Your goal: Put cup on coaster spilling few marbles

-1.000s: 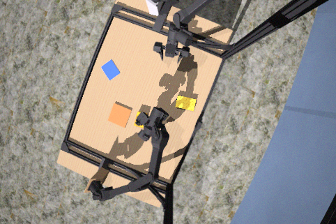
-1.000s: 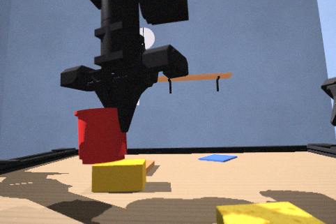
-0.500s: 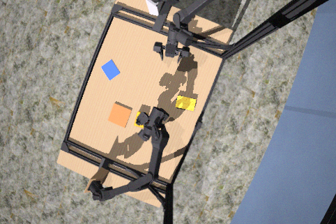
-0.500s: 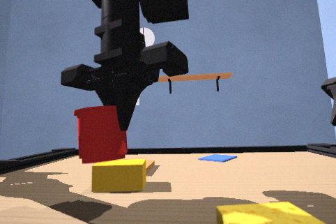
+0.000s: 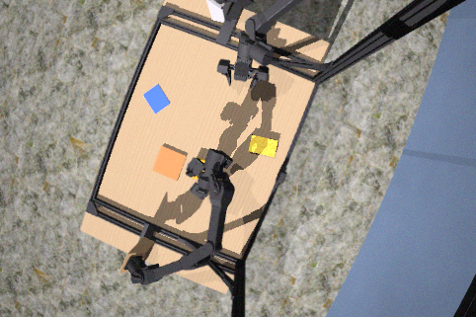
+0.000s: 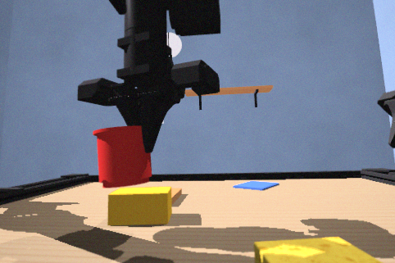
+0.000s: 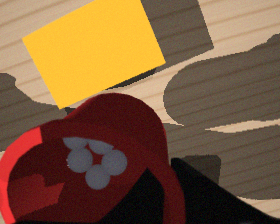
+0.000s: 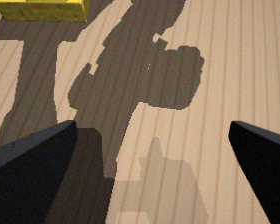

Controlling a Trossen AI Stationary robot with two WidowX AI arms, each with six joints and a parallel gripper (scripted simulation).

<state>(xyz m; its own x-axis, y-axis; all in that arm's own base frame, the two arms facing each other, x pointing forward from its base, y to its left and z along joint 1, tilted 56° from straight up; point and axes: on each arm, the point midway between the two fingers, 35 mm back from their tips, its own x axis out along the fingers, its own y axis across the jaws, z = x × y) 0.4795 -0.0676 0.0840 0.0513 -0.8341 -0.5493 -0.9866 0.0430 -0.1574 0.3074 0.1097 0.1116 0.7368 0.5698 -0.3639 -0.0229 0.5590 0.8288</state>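
Right now the red cup is 4 cm below my left hand, 3 cm to the left of it and 1 cm ahead of it. From my left hand the other things lie so: yellow block: 11 cm below, 7 cm ahead, 2 cm to the left; orange square: 20 cm ahead, 13 cm below, 5 cm to the left; thin blue square: 34 cm ahead, 20 cm to the right, 13 cm below.
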